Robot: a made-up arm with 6 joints.
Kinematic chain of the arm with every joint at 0, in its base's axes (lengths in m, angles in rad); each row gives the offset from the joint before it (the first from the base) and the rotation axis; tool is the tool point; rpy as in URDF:
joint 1: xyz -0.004 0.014 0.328 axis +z
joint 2: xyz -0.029 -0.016 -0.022 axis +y
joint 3: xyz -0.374 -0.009 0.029 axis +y
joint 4: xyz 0.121 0.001 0.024 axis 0.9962 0 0.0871
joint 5: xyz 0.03 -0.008 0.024 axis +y
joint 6: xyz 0.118 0.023 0.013 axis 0.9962 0 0.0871
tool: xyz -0.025 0.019 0.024 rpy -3.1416 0 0
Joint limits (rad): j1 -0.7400..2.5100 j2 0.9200..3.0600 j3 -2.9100..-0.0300 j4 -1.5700..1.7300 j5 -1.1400..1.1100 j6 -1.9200..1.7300
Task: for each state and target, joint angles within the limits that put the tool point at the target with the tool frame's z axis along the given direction. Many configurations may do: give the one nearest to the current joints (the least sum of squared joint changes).
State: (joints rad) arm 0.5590 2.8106 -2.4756 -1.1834 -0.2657 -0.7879
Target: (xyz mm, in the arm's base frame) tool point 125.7 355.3 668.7 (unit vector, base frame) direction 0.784 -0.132 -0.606
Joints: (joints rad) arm 1.0304 1.9208 -1.7206 -0.8065 -0.4544 -0.1018
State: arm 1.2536 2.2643 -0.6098 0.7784 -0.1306 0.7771
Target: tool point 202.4 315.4 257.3 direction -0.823 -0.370 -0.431
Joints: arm 1.1412 2.5645 -0.6272 0.5971 -0.7485 0.1930
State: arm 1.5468 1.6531 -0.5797 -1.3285 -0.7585 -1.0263
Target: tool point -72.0 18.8 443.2 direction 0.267 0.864 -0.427
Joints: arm 1.9069 1.8084 -0.0300 -1.5661 -0.7014 -0.8931
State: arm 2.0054 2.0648 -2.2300 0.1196 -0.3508 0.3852
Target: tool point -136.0 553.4 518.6 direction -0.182 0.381 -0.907
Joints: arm 1.8140 2.7618 -2.6164 0.1262 -0.5716 -0.0268
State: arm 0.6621 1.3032 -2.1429 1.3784 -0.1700 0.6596
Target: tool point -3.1 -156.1 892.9 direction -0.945 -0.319 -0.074
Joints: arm 1.2188 1.0161 -2.2233 1.5188 0.2022 0.6729
